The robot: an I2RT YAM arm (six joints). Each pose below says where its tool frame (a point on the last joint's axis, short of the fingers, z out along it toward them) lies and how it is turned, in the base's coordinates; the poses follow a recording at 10 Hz.
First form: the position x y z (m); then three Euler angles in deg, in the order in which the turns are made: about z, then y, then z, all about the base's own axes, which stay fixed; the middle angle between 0 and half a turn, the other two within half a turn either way.
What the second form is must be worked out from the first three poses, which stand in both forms.
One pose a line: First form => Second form
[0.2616, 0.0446, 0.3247, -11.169, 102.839, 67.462] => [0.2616, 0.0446, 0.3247, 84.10, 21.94, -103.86]
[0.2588, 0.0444, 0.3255, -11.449, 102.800, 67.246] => [0.2588, 0.0444, 0.3255, 83.86, 22.16, -103.84]
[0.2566, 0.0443, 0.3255, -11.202, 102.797, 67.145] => [0.2566, 0.0443, 0.3255, 84.13, 22.26, -103.85]
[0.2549, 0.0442, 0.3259, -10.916, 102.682, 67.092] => [0.2549, 0.0442, 0.3259, 84.38, 22.32, -103.73]
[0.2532, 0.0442, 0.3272, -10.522, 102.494, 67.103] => [0.2532, 0.0442, 0.3272, 84.70, 22.33, -103.52]
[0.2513, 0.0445, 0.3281, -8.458, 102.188, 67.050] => [0.2513, 0.0445, 0.3281, 86.65, 22.40, -103.20]
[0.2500, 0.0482, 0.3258, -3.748, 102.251, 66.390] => [0.2500, 0.0482, 0.3258, 91.55, 23.04, -103.33]
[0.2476, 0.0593, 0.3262, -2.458, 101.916, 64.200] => [0.2476, 0.0593, 0.3262, 93.24, 25.20, -103.19]
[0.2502, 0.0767, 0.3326, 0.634, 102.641, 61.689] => [0.2502, 0.0767, 0.3326, 97.36, 27.57, -104.29]
